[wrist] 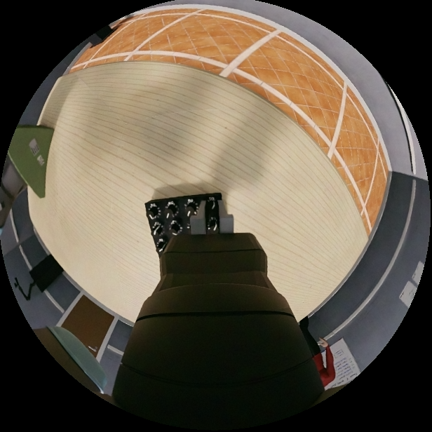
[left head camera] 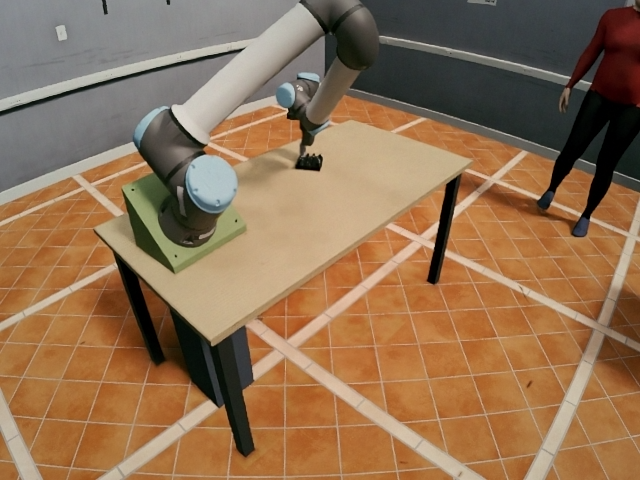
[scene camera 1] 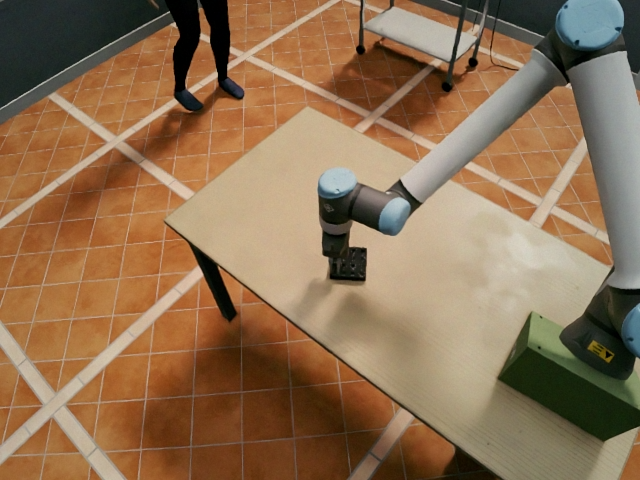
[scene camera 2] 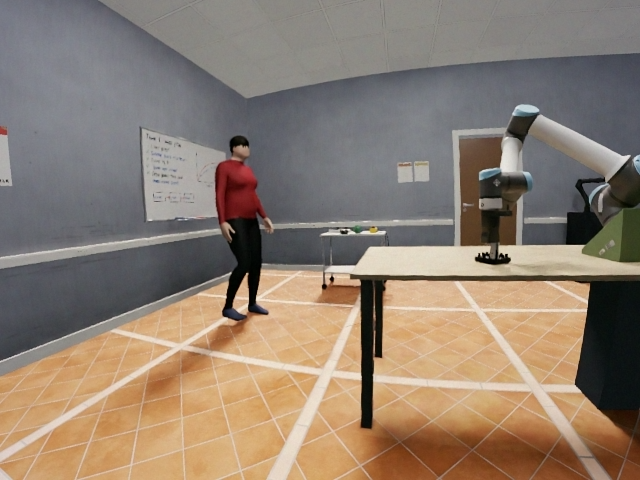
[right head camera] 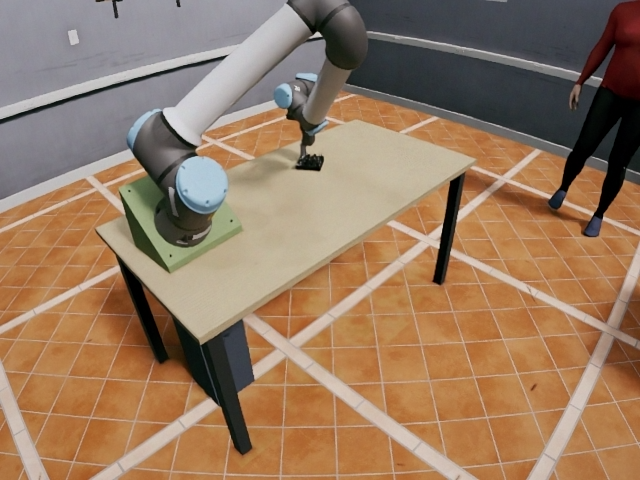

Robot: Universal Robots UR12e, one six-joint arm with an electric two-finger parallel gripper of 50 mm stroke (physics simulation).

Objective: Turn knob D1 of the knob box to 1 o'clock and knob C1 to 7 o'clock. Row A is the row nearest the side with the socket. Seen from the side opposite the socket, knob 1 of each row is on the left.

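Seen in the pictures: gripper, fingertip midpoint: (left head camera: 302,155) (scene camera 1: 334,270) (scene camera 2: 494,258) (right head camera: 303,155); arm's base, origin of the base link: (left head camera: 187,219) (scene camera 1: 593,355) (right head camera: 182,219).
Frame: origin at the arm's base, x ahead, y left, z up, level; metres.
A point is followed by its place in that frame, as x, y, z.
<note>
The black knob box (left head camera: 311,165) {0.667, -0.011, -0.075} (right head camera: 311,165) {0.666, -0.011, -0.075} (scene camera 1: 357,277) {0.654, 0.060, -0.078} (scene camera 2: 484,260) {0.751, 0.048, -0.086} (wrist: 182,199) lies on the table, with rows of black knobs and white dial marks. My gripper (left head camera: 303,155) {0.722, 0.076, -0.073} (right head camera: 302,156) {0.722, 0.076, -0.073} (scene camera 2: 494,254) {0.722, 0.076, -0.073} (wrist: 211,208) is down at the box and shut on the corner knob at the top right of the box in the wrist view, which by the layout is knob D1. Its pointer is too small to read between the fingers. Knob C1 (wrist: 212,223) is beside it, partly hidden by the gripper. The gripper body hides the lower right of the box. The socket does not show.
The wooden table (left head camera: 330,206) {0.463, -0.241, -0.099} (scene camera 1: 268,196) {1.077, -0.078, -0.098} carries the arm's green base (left head camera: 155,222) {-0.094, 0.037, 0.026} (scene camera 1: 568,382) {0.062, 0.142, 0.076}. A person in a red top (left head camera: 617,56) (scene camera 2: 240,191) stands off the table's far end. A white trolley (scene camera 1: 413,31) (scene camera 2: 354,234) stands farther back.
</note>
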